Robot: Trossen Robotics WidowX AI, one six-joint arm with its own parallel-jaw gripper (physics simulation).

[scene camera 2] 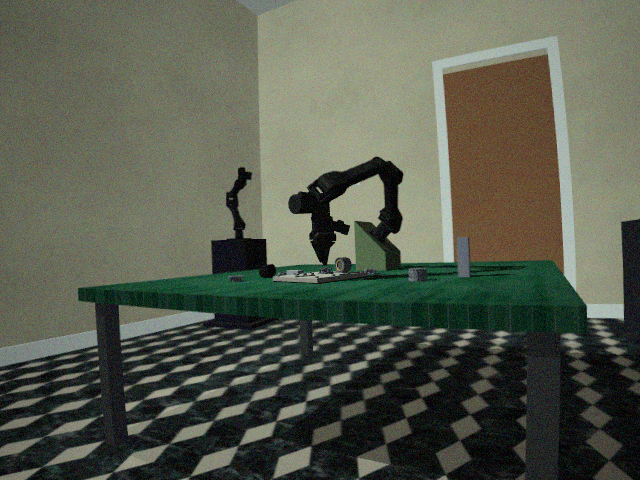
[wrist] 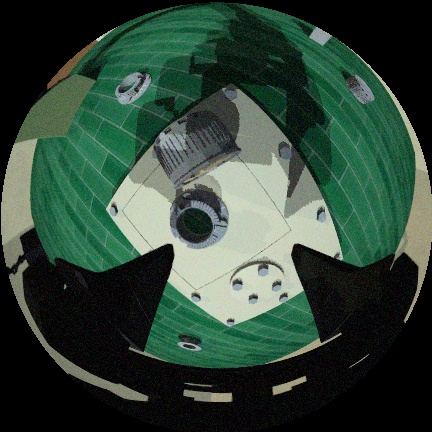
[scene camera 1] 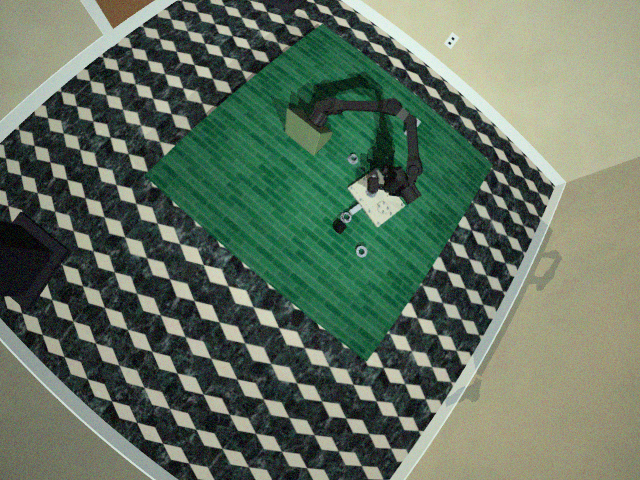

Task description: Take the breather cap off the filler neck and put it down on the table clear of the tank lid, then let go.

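Pixels of known places: gripper, between the fingertips: (scene camera 2: 323, 263) (wrist: 235, 251) (scene camera 1: 380, 192); arm's base, origin of its link: (scene camera 2: 377, 237) (scene camera 1: 314, 122).
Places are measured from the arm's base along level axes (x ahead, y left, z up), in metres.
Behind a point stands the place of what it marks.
The breather cap (wrist: 197, 149) {x 0.369, y -0.021, z -0.066 m} (scene camera 2: 342, 264) {x 0.381, y -0.016, z -0.087 m}, a ribbed grey cylinder, lies on its side by one edge of the pale tank lid (wrist: 260, 192) {x 0.418, y -0.025, z -0.114 m} (scene camera 2: 305, 279) (scene camera 1: 367, 204) {x 0.400, y -0.135, z -0.114 m}. It is off the filler neck, its end face turned towards the neck in the wrist view. The filler neck (wrist: 199, 220), a grey ring around a dark hole, stands uncovered on the lid beside the cap. My gripper (wrist: 235, 251) {x 0.418, y -0.066, z -0.082 m} (scene camera 2: 324, 262) {x 0.418, y -0.066, z -0.082 m} is open and empty above the lid, its fingers apart on either side of the bolt circle in the wrist view. In scene camera 1 the fingertips are hard to make out.
Grey rings (wrist: 133, 87) {x 0.241, y 0.024, z -0.117 m} (scene camera 1: 352, 158) {x 0.221, y 0.017, z -0.118 m} and another ring (scene camera 1: 361, 251) {x 0.495, y -0.328, z -0.126 m} lie on the green table (scene camera 1: 258, 180) {x -0.076, y -0.324, z -0.129 m}. A black cylinder (scene camera 1: 339, 225) {x 0.339, y -0.305, z -0.087 m} (scene camera 2: 267, 270) {x 0.372, y -0.290, z -0.103 m} lies beside the lid. A knurled cylinder (wrist: 361, 89) (scene camera 2: 417, 274) {x 0.509, y 0.237, z -0.111 m} and an upright grey block (scene camera 2: 463, 256) {x 0.404, y 0.350, z -0.072 m} stand beyond it.
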